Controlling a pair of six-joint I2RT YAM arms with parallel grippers.
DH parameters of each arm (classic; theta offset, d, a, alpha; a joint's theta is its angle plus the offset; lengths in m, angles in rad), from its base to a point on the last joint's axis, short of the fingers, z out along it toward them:
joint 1: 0 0.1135 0.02 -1.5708
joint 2: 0 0 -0.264 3.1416
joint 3: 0.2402 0 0.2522 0
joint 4: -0.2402 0 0.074 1.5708
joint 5: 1.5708 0 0 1.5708
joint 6: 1.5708 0.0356 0 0
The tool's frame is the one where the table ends.
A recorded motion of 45 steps. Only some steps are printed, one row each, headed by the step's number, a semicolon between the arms.
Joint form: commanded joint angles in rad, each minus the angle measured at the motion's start. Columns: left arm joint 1, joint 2, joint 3, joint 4, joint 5, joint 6; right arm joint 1, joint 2, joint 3, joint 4, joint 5, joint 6.
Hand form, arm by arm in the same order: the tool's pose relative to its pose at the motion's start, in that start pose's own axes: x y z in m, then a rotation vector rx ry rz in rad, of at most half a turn. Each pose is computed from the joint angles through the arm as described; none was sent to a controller.
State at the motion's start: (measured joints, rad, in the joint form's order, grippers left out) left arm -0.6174 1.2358 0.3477 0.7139 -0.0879 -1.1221; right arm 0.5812 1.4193 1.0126 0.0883 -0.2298 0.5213
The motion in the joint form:
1: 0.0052 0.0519 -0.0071 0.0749 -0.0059 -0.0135; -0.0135 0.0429 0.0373 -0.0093 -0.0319 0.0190
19: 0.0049 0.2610 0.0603 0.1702 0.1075 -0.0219; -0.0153 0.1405 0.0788 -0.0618 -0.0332 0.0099
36: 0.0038 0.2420 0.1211 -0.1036 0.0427 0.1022; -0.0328 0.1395 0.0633 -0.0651 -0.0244 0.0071
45: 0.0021 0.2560 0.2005 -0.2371 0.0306 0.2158; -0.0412 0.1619 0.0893 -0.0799 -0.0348 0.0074
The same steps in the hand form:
1: 0.0012 0.0049 0.0050 0.0095 -0.0167 -0.0158; -0.0045 -0.0040 0.0091 -0.0097 0.0212 0.0268
19: 0.0139 0.0159 0.0361 0.0159 0.1059 -0.0218; 0.0063 -0.0177 0.0331 0.0431 0.1119 0.0455
36: 0.0151 0.0221 0.0406 -0.1781 0.1416 0.1156; 0.0081 -0.0261 0.0315 0.0724 0.1131 0.0530
45: 0.0126 0.0148 0.0510 -0.2334 0.1787 0.2348; 0.0047 -0.0288 0.0359 0.0750 0.1229 0.0601

